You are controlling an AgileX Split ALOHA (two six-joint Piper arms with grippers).
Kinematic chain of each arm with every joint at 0, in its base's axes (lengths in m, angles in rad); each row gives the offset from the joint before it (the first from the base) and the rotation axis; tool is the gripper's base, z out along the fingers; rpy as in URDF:
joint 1: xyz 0 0 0.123 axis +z
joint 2: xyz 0 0 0 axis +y
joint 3: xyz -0.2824 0 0.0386 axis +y
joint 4: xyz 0.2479 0 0.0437 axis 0.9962 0 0.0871
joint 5: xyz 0 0 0 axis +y
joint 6: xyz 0.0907 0 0.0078 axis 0.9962 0 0.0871
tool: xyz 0 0 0 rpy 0 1.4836 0
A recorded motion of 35 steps. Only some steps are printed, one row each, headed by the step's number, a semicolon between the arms.
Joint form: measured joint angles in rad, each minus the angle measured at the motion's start. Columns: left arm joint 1, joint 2, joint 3, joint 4, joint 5, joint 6; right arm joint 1, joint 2, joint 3, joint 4, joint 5, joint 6.
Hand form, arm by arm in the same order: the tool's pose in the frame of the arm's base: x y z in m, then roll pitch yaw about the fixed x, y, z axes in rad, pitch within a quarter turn. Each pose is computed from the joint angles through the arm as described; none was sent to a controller.
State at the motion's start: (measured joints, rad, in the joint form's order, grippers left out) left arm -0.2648 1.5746 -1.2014 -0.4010 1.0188 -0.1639; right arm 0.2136 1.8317 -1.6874 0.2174 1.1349 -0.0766
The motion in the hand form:
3: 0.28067 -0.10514 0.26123 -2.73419 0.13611 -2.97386; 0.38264 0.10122 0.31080 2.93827 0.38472 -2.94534
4: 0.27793 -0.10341 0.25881 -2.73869 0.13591 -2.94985; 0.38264 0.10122 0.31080 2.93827 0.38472 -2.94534
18: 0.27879 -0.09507 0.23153 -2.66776 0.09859 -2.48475; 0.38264 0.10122 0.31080 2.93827 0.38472 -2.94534
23: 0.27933 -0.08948 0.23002 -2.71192 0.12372 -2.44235; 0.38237 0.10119 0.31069 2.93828 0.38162 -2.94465
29: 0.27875 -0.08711 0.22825 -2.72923 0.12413 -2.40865; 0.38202 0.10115 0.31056 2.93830 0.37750 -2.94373
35: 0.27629 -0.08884 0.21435 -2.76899 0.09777 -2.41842; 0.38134 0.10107 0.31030 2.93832 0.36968 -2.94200
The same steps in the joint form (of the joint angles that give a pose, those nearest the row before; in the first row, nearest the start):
3: 0.0000 -0.0368 0.0888 0.0191 -0.0485 -0.0646; 0.0000 0.0000 0.0000 0.0000 0.0000 0.0000
4: 0.0000 -0.0472 0.1096 0.0282 -0.0653 -0.0886; 0.0000 0.0000 0.0000 0.0000 0.0000 0.0000
18: 0.0000 -0.0588 0.2467 0.0691 -0.3341 -0.5196; 0.0000 0.0000 0.0000 0.0000 0.0000 0.0000
23: 0.0000 -0.0589 0.2467 0.1698 -0.3317 -0.6245; 0.0000 0.0000 0.0000 0.0000 0.0032 0.0000
29: 0.0000 -0.0588 0.2515 0.2078 -0.3304 -0.6835; 0.0000 0.0000 0.0000 0.0000 0.0074 0.0000
35: -0.0081 -0.0333 0.2764 0.2077 -0.3337 -0.6858; 0.0000 0.0000 0.0000 0.0000 0.0154 0.0000

